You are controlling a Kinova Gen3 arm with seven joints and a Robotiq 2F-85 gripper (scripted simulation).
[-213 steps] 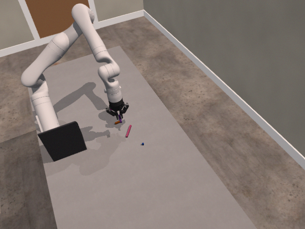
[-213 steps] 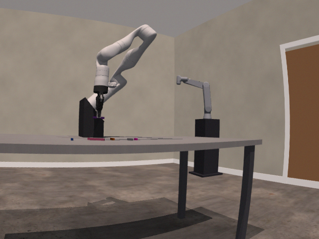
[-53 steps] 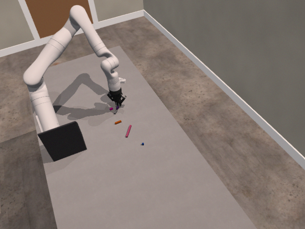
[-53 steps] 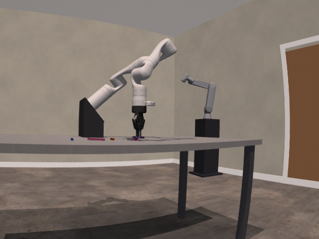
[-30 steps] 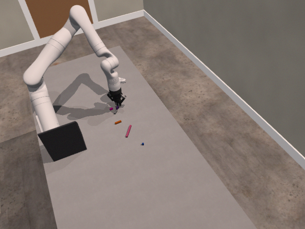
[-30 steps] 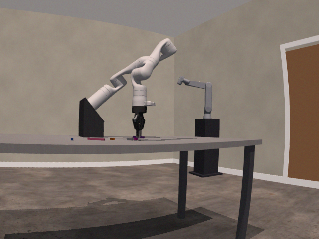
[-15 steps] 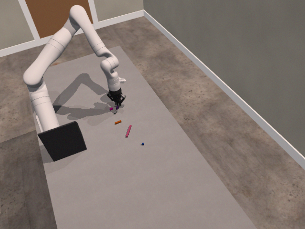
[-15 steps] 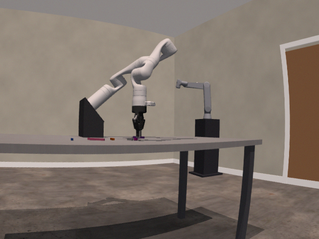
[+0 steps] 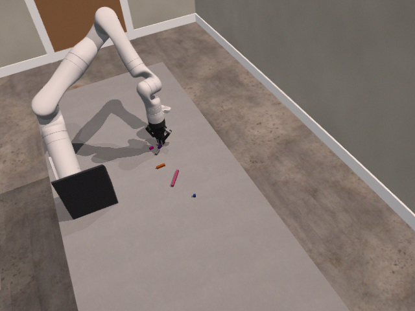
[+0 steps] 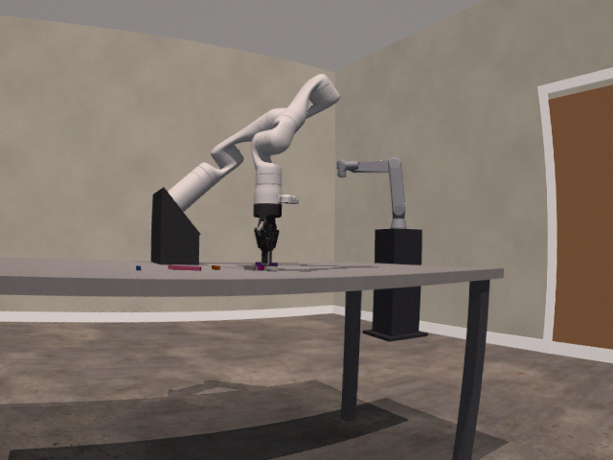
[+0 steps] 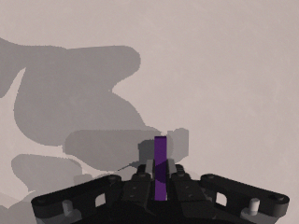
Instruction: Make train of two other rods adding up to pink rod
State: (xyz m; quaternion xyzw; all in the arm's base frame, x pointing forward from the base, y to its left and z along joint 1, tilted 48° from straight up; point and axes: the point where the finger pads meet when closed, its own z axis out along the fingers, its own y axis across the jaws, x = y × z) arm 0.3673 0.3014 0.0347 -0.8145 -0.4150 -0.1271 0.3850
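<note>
Now: hand 3 cm past the grey rod, 4 cm to the left of it and 3 cm above it. The rest, counted from my hand: orange rod 4 cm behind, 13 cm to the right, 3 cm below; purple rod 2 cm below; magenta rod 5 cm behind, 3 cm below.
</note>
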